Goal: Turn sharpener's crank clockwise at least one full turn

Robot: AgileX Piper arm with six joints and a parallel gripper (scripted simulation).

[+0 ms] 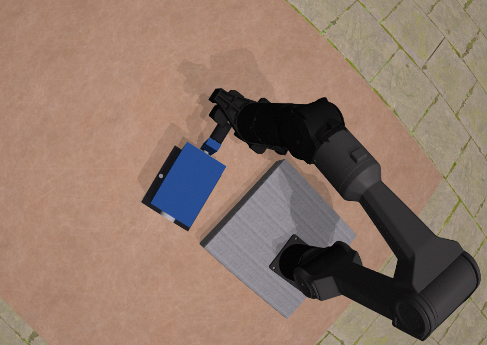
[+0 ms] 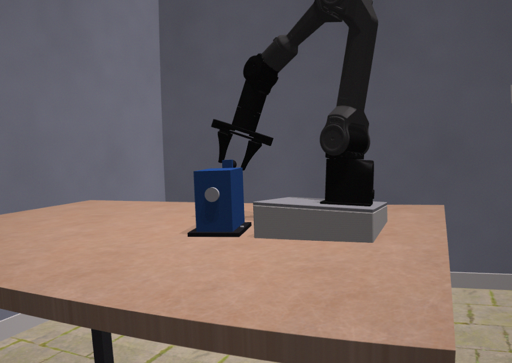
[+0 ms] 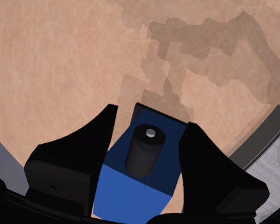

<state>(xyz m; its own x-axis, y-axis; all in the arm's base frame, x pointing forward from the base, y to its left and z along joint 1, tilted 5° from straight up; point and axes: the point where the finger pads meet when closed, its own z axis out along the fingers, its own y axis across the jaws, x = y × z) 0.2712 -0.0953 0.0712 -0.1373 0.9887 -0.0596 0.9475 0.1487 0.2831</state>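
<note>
My hand is 2 cm to the right of the black crank handle. Round my hand: crank: 3 cm to the left, 1 cm below.
</note>
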